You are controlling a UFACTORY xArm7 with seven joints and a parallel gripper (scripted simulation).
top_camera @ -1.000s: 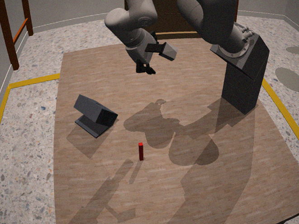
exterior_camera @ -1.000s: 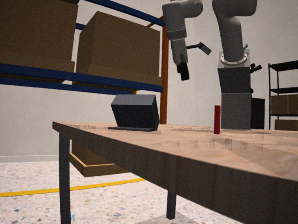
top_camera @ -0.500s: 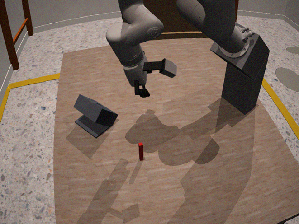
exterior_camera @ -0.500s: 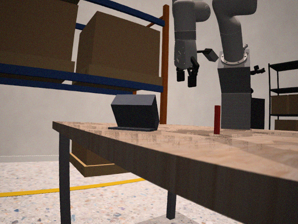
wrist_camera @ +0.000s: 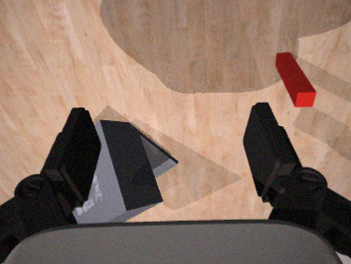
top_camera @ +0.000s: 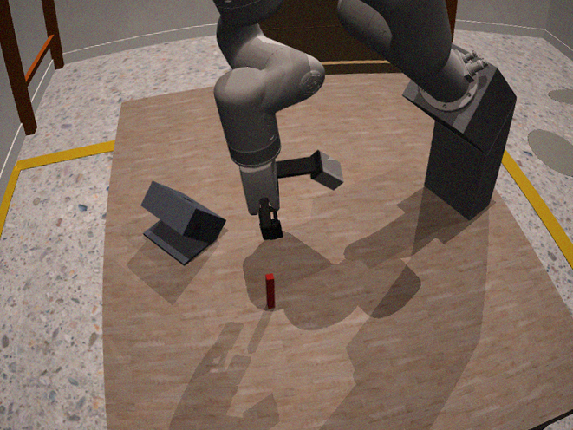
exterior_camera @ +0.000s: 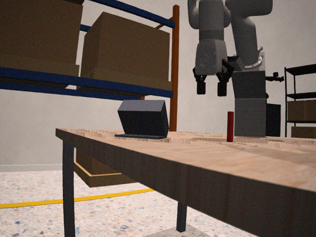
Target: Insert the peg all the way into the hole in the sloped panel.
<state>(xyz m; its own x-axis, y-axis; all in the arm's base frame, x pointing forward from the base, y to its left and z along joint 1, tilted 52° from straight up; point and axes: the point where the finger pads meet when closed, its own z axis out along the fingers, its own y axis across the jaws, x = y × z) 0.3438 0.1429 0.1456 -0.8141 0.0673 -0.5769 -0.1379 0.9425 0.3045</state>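
Now: hand 100 mm above the red peg, 80 mm to the right of it and 20 mm past it.
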